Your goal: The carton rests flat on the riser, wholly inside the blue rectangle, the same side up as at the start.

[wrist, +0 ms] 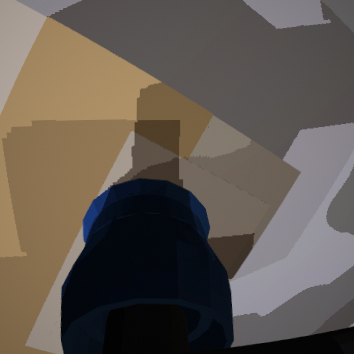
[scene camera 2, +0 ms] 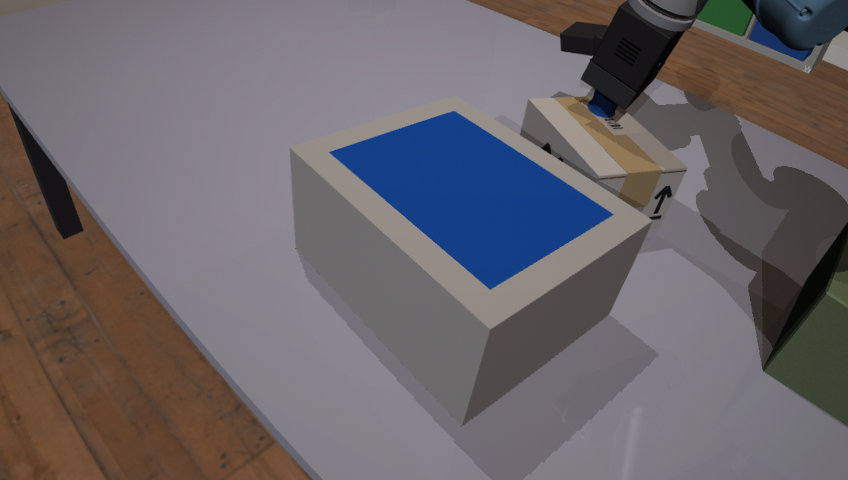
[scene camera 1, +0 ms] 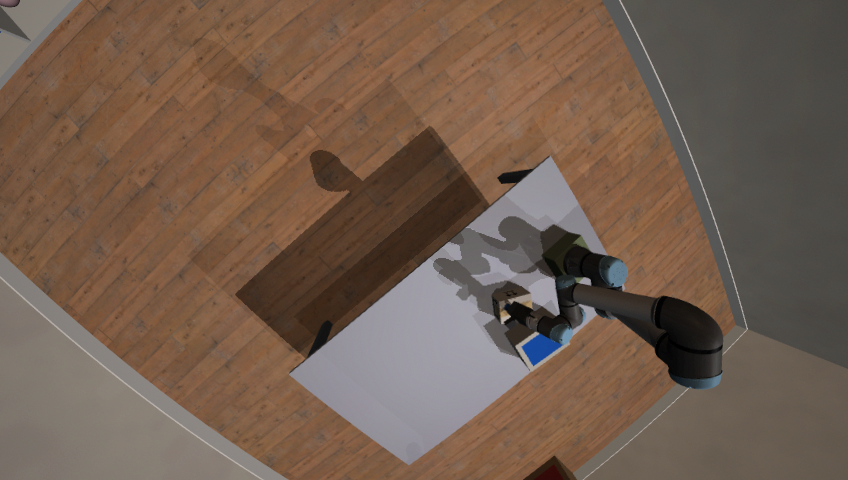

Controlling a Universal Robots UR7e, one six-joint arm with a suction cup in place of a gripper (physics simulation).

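Pixels of known places: hand, tool point: (wrist: 148, 229) (scene camera 2: 600, 108) (scene camera 1: 507, 307); arm's base, link origin: (scene camera 1: 576, 261).
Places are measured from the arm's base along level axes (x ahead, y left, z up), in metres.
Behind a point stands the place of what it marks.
The carton (scene camera 2: 601, 156) {y 0.017, x 0.344, z -0.014 m} (scene camera 1: 512, 296) {y -0.094, x 0.338, z -0.029 m} (wrist: 70, 102) {y -0.069, x 0.428, z -0.013 m} is a pale box with a tan tape band and black arrows on its side. It stands on the grey table (scene camera 2: 146, 119) {y 0.260, x 0.873, z -0.101 m} (scene camera 1: 403, 358) {y -0.214, x 0.944, z -0.101 m} just behind the riser (scene camera 2: 385, 286) {y 0.311, x 0.391, z -0.032 m} (scene camera 1: 523, 351) {y 0.148, x 0.485, z 0.019 m}. The riser is a beige block with a blue rectangle (scene camera 2: 468, 190) {y 0.219, x 0.385, z 0.019 m} (scene camera 1: 540, 349) {y 0.215, x 0.418, z 0.019 m} on top, which is bare. My suction cup (scene camera 2: 602, 108) (wrist: 147, 189) (scene camera 1: 516, 309) {y -0.085, x 0.392, z -0.011 m} is dark blue and presses on the carton's top near its far edge. The wrist view shows the cup's rim against the carton's top.
A dark green block (scene camera 2: 820, 340) {y 0.094, x 0.077, z -0.036 m} (scene camera 1: 564, 245) {y -0.087, x -0.016, z -0.035 m}, the arm's base mount, stands at the table's right. The arm (scene camera 1: 623, 301) {y -0.119, x 0.129, z 0.423 m} reaches over the riser from the right. The table's edge and the wooden floor (scene camera 2: 56, 370) lie to the left.
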